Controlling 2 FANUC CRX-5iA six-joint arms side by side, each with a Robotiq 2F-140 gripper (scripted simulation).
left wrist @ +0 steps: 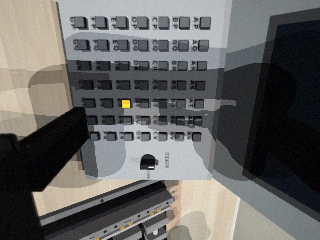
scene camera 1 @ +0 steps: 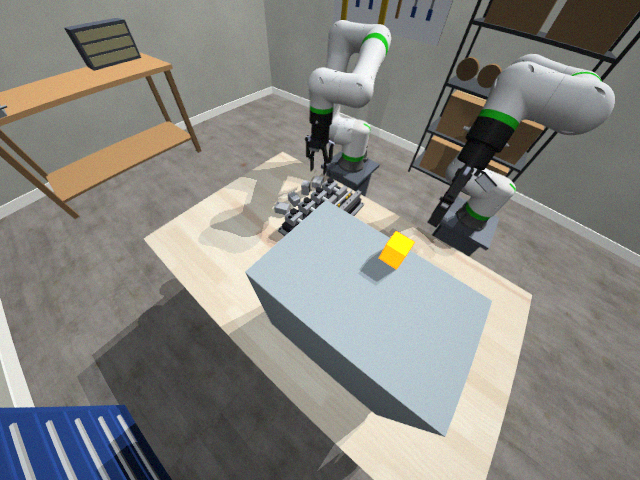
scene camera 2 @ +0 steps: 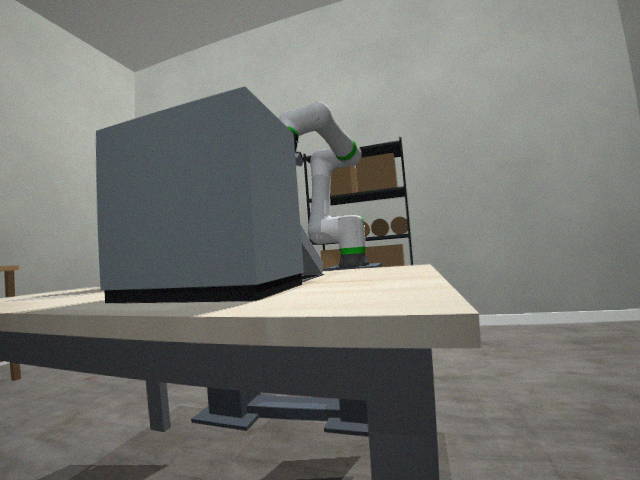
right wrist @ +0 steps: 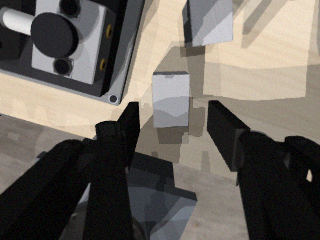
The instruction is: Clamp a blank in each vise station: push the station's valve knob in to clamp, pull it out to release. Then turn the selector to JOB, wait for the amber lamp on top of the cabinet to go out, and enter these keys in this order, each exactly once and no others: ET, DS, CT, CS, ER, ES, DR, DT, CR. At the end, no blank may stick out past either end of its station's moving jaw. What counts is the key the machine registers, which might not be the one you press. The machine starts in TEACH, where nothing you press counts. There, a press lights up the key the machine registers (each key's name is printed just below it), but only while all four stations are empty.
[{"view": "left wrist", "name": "left gripper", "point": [172,123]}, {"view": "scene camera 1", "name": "left gripper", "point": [433,220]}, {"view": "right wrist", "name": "right gripper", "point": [173,115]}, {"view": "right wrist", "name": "grey blank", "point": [170,89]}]
